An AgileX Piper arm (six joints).
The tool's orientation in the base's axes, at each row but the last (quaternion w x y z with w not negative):
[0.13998 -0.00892 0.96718 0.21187]
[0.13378 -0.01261 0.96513 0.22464]
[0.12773 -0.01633 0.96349 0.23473]
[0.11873 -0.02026 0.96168 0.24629]
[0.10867 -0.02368 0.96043 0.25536]
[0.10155 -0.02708 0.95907 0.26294]
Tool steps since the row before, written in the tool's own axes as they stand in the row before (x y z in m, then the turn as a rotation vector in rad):
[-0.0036 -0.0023 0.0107 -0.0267 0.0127 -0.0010]
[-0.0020 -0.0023 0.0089 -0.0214 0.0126 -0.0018]
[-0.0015 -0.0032 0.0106 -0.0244 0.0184 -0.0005]
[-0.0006 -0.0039 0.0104 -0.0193 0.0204 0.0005]
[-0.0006 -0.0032 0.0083 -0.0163 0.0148 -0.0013]
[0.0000 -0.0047 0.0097 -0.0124 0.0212 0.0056]
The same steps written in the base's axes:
[0.0065 0.0022 -0.0093 0.0244 0.0100 0.0134]
[0.0044 0.0018 -0.0081 0.0191 0.0098 0.0126]
[0.0043 0.0020 -0.0101 0.0218 0.0154 0.0149]
[0.0032 0.0015 -0.0105 0.0169 0.0178 0.0137]
[0.0025 0.0013 -0.0084 0.0141 0.0120 0.0119]
[0.0022 0.0009 -0.0105 0.0109 0.0211 0.0085]

